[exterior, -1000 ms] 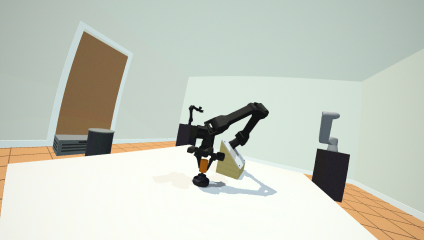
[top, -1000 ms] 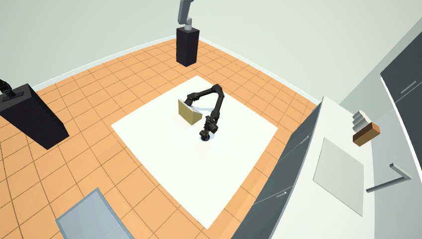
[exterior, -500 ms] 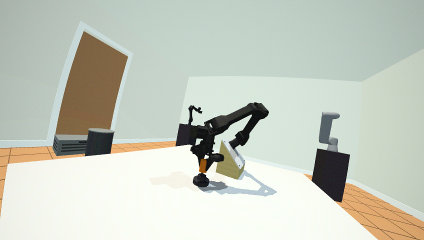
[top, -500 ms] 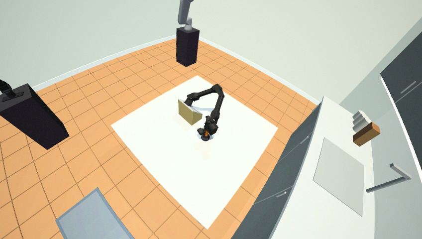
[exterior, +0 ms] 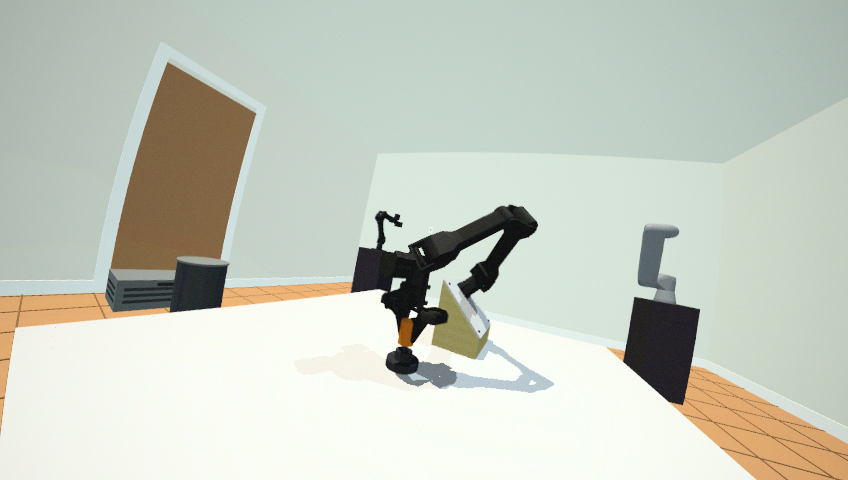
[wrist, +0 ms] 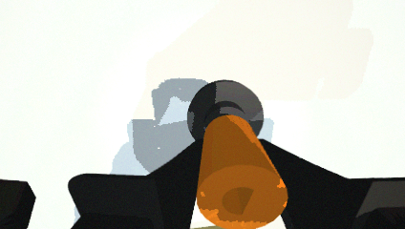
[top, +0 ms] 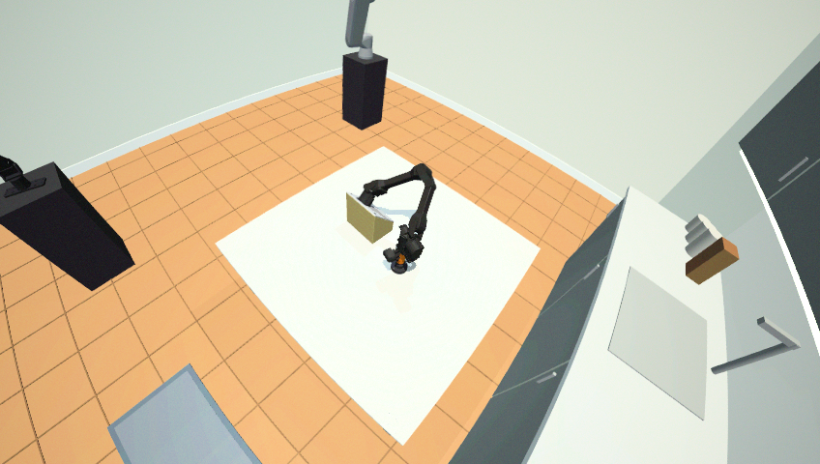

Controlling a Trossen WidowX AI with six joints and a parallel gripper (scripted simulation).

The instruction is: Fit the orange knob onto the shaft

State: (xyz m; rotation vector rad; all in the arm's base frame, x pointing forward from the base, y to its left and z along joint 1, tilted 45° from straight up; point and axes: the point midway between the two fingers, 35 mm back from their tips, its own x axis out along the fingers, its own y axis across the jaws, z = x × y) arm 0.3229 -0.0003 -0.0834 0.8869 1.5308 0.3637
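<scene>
The orange knob is 2 cm above my gripper tip. Also, from my gripper tip: dark round pedestal (4 cm below).
</scene>
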